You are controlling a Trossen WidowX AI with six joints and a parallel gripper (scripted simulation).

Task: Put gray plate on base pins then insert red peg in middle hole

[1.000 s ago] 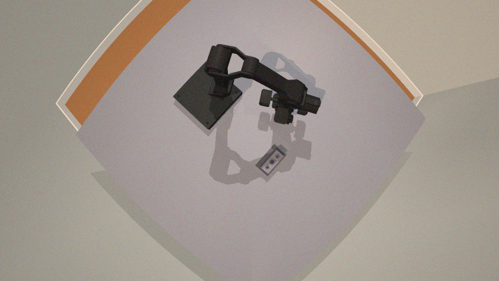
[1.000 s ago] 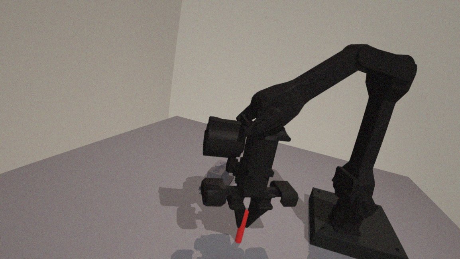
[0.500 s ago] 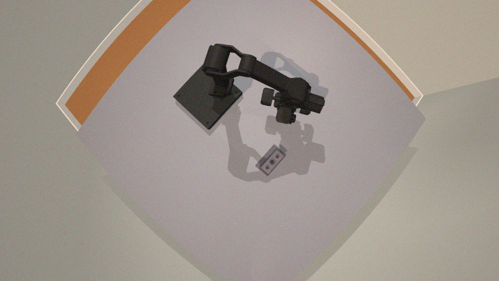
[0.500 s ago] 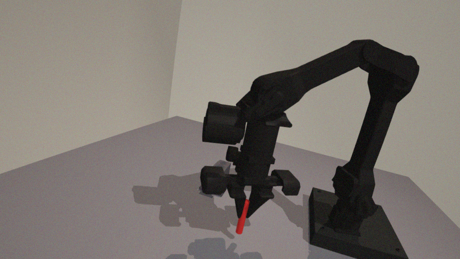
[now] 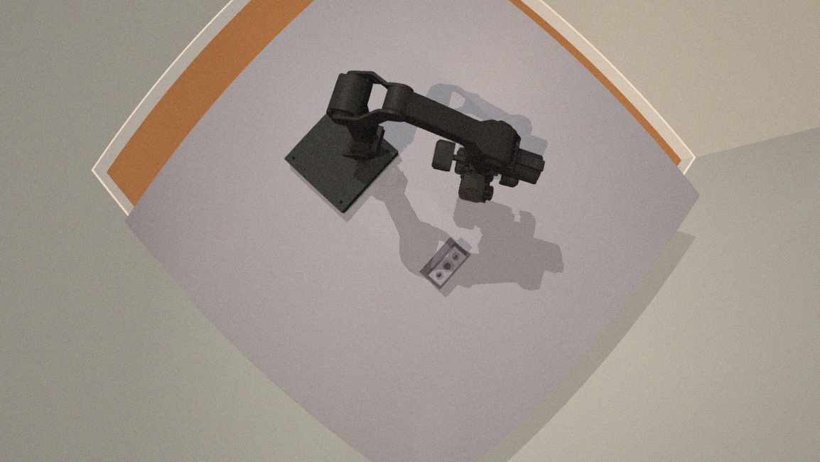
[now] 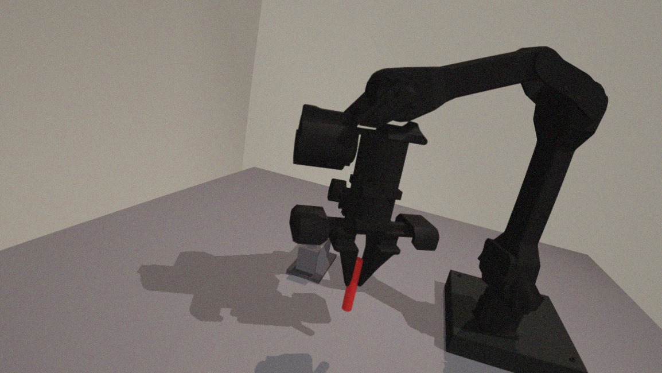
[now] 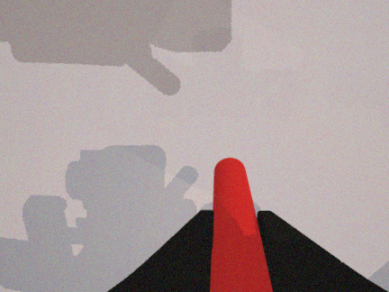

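Right now the gray plate is 220 mm to the right of my gripper tip, 80 mm ahead of it and 70 mm below it. From my gripper tip the other things lie so: base 220 mm to the right, 110 mm below, 70 mm ahead; red peg right at my gripper tip.
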